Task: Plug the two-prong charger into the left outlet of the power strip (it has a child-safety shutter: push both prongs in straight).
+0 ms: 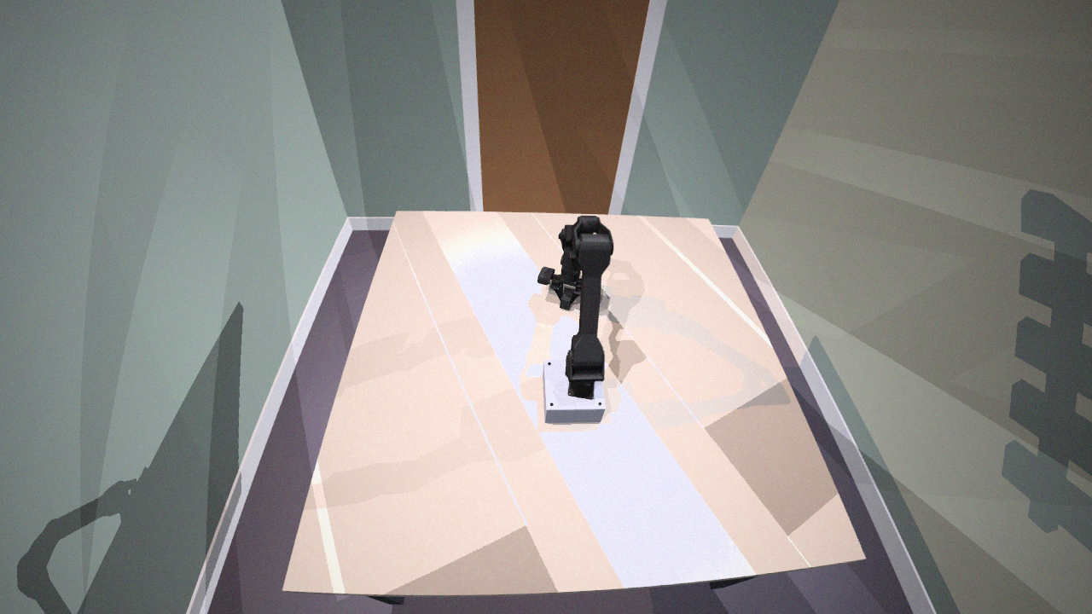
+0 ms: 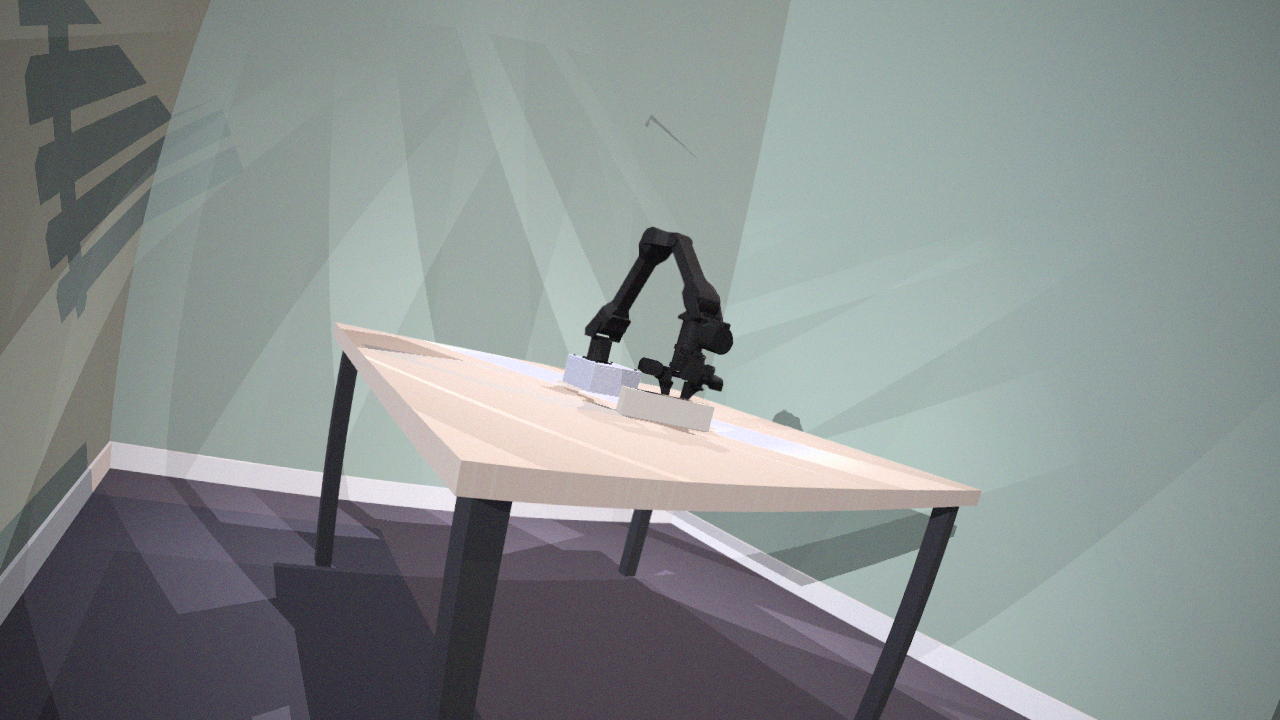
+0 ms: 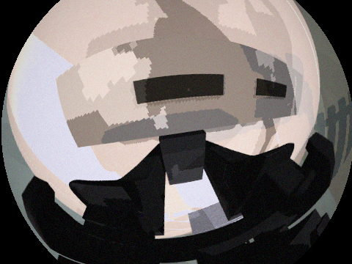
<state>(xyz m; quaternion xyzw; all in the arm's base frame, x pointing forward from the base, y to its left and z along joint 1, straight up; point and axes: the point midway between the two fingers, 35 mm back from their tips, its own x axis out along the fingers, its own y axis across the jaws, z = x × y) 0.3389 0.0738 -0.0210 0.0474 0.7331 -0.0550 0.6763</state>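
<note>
The two-prong charger is 20 mm ahead of my gripper tip and 10 mm above it.
</note>
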